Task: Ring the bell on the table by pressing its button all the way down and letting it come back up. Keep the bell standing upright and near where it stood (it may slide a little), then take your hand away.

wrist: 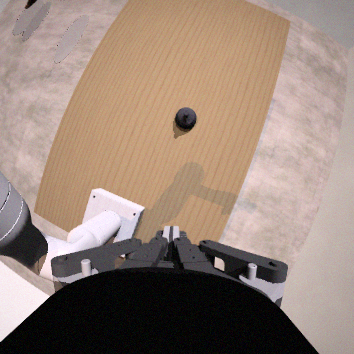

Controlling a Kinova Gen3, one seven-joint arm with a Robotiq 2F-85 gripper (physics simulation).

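Seen in the pictures: gripper, fingertip midpoint: (pixel 171 235); arm's base, link origin: (pixel 109 221).
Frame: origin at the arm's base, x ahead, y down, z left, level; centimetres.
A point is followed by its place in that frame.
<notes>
The bell (pixel 185 119) {x 45.6, y 2.7, z -13.6 cm} is a small, dark, round dome with a small button on top. It stands upright on the wooden table (pixel 165 60) {x 69.8, y 7.0, z 4.0 cm}, a little above the middle of the wrist view. My gripper (pixel 171 235) {x 20.2, y -42.0, z -19.5 cm} is shut with its fingertips together and nothing between them. It is high above the table, and its fingertips show below the bell in the view, well apart from it. The bell's underside is hidden from this angle.
A white base plate (pixel 112 204) {x 6.9, y -0.2, z 0.6 cm} with a white and grey arm part (pixel 17 225) {x 12.9, y -41.9, z -1.1 cm} stands at the lower left of the view. Shadows of the arm fall on the wood between the bell and my gripper. The table's edge (pixel 274 95) {x 72.7, y 7.0, z -44.9 cm} runs along the right.
</notes>
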